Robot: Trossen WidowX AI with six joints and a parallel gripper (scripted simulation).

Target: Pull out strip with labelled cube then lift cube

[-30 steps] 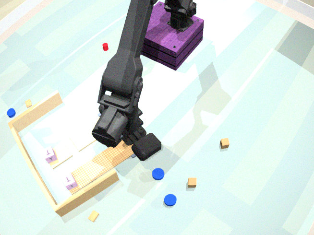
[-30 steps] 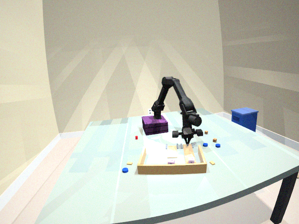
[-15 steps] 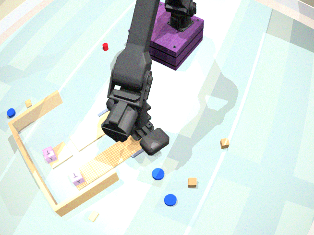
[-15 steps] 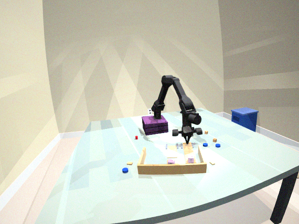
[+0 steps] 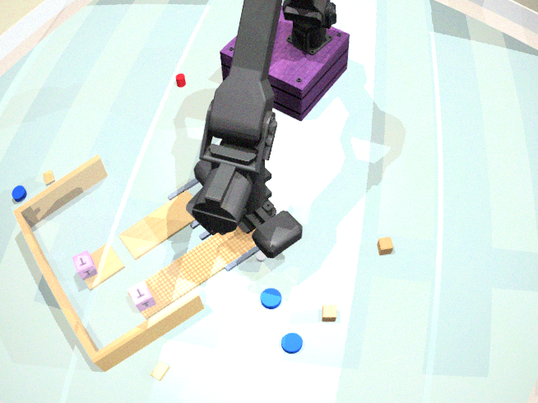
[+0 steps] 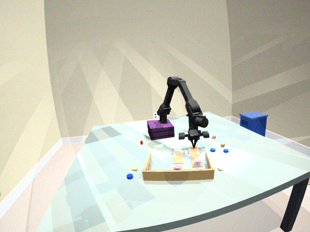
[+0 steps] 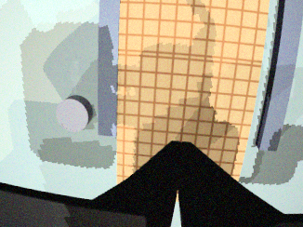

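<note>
Right now the orange gridded strip is 90 mm ahead of my gripper tip and 20 mm to the right of it.
</note>
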